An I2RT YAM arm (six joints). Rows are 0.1 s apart.
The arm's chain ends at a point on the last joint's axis. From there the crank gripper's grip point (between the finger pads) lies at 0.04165 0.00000 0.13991 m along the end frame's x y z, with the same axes.
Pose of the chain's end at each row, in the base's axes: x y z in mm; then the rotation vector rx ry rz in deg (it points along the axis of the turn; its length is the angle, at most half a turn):
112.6 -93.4 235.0 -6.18 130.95 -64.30
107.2 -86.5 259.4 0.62 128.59 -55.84
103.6 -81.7 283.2 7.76 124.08 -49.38
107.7 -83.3 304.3 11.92 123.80 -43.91
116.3 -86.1 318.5 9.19 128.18 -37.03
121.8 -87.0 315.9 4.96 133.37 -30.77
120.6 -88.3 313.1 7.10 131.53 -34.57
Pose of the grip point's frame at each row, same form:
153.1 -204.3 149.2 -6.18 130.95 -64.30
156.9 -187.6 166.6 0.62 128.59 -55.84
163.7 -175.9 189.3 7.76 124.08 -49.38
171.2 -170.1 205.5 11.92 123.80 -43.91
180.2 -159.5 209.7 9.19 128.18 -37.03
182.5 -147.3 197.6 4.96 133.37 -30.77
181.1 -156.1 198.9 7.10 131.53 -34.57

